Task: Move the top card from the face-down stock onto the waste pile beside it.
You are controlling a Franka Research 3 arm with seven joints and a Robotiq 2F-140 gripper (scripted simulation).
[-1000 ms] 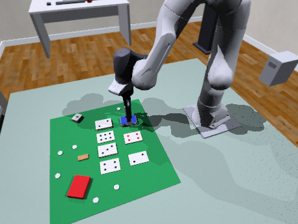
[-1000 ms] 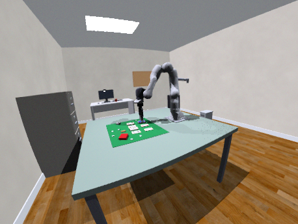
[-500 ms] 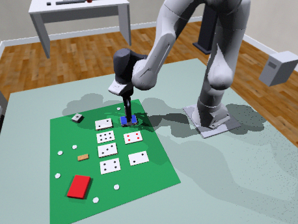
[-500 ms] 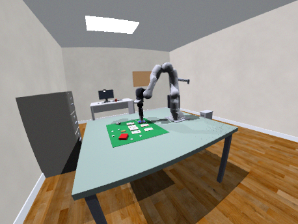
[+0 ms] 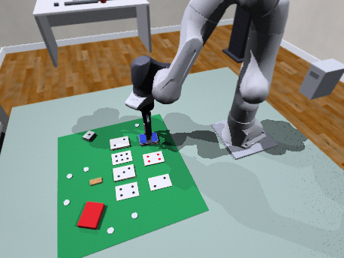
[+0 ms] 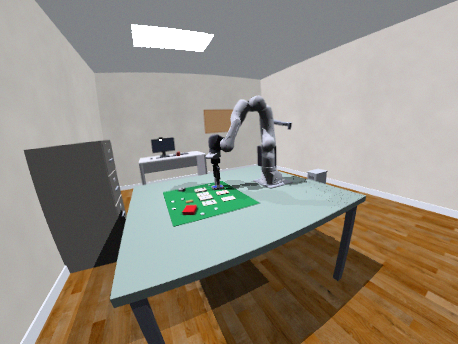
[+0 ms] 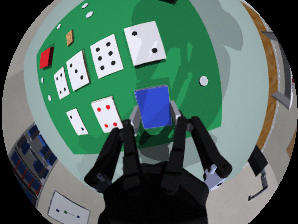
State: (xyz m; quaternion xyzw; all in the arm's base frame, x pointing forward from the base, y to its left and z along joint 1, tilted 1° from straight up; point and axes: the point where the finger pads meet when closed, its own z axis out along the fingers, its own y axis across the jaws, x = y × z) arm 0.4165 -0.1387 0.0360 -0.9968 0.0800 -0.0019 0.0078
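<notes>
Now: the white card 140 mm ahead of my hand, 30 mm to the right of it and 30 mm below it. Round my hand: green mat: 160 mm ahead, 120 mm to the left, 60 mm below; then grey block: 270 mm ahead, 130 mm to the right, 30 mm below; then red box: 310 mm ahead, 290 mm to the left, 40 mm below.
</notes>
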